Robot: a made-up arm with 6 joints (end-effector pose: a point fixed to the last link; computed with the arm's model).
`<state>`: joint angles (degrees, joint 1 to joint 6).
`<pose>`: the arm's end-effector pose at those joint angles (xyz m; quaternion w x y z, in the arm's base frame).
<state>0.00 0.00 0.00 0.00 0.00 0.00</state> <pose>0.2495 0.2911 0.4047 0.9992 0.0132 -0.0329 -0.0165</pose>
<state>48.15 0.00 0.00 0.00 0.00 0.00</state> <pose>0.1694 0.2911 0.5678 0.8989 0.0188 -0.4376 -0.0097</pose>
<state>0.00 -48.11 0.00 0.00 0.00 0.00</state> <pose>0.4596 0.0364 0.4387 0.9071 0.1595 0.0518 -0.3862</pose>
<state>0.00 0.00 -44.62 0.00 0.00 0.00</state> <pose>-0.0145 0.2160 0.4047 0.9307 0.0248 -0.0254 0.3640</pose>
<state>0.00 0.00 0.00 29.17 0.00 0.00</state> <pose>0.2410 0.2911 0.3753 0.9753 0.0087 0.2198 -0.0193</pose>
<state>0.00 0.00 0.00 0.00 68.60 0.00</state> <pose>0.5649 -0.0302 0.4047 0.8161 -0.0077 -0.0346 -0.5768</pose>
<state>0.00 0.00 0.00 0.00 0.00 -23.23</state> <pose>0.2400 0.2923 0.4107 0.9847 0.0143 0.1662 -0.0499</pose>
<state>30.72 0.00 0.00 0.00 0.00 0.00</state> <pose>0.2141 0.2911 0.5173 0.9548 0.0171 -0.2964 -0.0125</pose>
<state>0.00 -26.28 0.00 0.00 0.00 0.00</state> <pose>0.3879 0.1729 0.4385 0.9701 0.0951 0.0136 -0.2231</pose>
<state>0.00 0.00 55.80 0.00 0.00 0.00</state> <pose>0.5288 0.1002 0.4047 0.8753 -0.0038 -0.0353 -0.4822</pose>
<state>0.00 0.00 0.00 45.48 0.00 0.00</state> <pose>0.2302 0.2911 0.3618 0.9343 0.0058 0.3559 -0.0204</pose>
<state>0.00 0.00 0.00 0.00 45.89 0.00</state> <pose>0.5072 0.1161 0.4047 0.9137 -0.0007 -0.0354 -0.4048</pose>
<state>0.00 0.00 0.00 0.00 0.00 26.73</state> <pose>0.2622 0.2904 0.4030 0.9653 0.0114 -0.2598 0.0225</pose>
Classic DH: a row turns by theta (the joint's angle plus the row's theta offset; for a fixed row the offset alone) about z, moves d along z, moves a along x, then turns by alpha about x. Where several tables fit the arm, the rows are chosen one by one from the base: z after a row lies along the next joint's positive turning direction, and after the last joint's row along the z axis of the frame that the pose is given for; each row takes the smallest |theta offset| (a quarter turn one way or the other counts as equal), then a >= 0, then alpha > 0; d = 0 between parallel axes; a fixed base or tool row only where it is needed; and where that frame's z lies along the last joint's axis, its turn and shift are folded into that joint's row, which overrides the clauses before.
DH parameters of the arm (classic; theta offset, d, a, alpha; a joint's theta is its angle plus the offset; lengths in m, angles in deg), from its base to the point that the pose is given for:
base (fixed): 0 0.3967 0.0269 90
joint 1: 23.79 0.0951 0.0184 -78.1
joint 2: -64.94 -0.3567 0.0526 153.55
joint 3: -62.42 -0.3215 -0.0203 90
joint 4: 0 -0.0326 -0.0169 -90
joint 5: 1.62 -0.0859 0.0766 -98.82
joint 6: 3.82 -0.398 -0.0117 -79.64
tool (fixed): -0.91 -0.0257 0 0

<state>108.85 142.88 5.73 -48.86 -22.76 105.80</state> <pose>0.3795 -0.3009 0.3213 0.3964 0.0877 -0.1552 -0.9006</pose>
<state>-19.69 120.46 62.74 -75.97 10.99 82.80</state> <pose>-0.3414 0.2553 0.3747 0.0392 -0.3522 0.9191 -0.1724</pose>
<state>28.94 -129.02 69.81 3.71 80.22 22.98</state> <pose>-0.1768 -0.0286 0.0683 0.3977 0.0462 -0.6660 0.6294</pose>
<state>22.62 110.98 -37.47 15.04 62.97 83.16</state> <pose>-0.0127 0.2067 0.0028 0.1468 -0.0857 -0.6592 0.7325</pose>
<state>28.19 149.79 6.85 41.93 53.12 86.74</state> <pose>0.1566 0.1172 -0.0332 0.0228 0.2939 0.6602 -0.6908</pose>
